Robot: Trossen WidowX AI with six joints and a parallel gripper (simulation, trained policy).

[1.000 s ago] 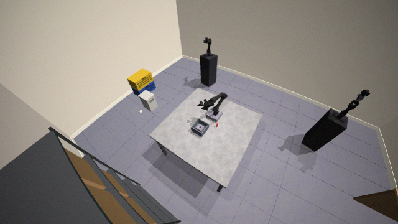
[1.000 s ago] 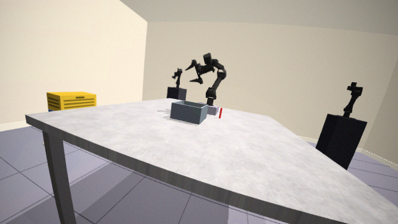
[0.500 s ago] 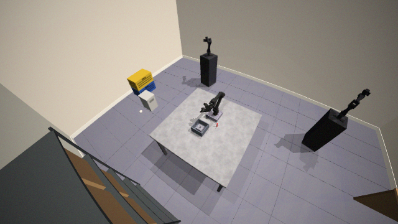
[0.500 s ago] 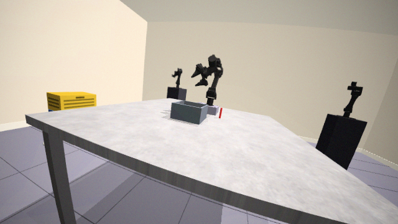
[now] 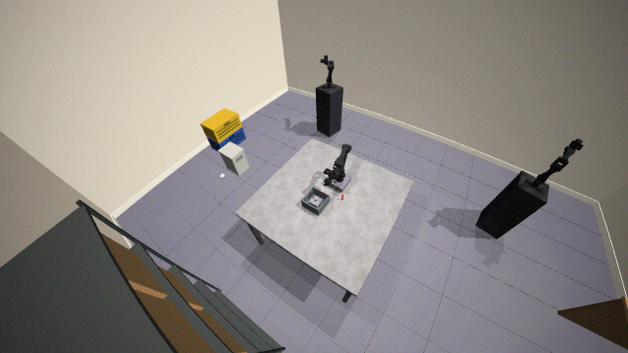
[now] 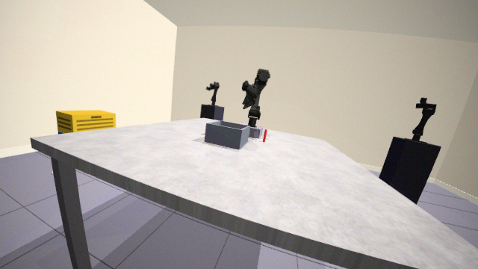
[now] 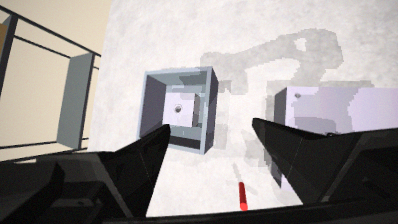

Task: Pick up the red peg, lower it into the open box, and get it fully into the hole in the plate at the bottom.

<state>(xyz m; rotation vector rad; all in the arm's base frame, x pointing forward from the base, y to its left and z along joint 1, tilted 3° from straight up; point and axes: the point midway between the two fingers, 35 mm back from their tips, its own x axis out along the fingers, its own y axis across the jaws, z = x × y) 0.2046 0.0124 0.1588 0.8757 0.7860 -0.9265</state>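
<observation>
My gripper tip is now 80 mm past the red peg, 150 mm to the right of it and 160 mm above it. The rest, counted from my gripper tip: grey box (130 mm ahead, 170 mm below); pale plate (130 mm ahead, 160 mm below).
</observation>
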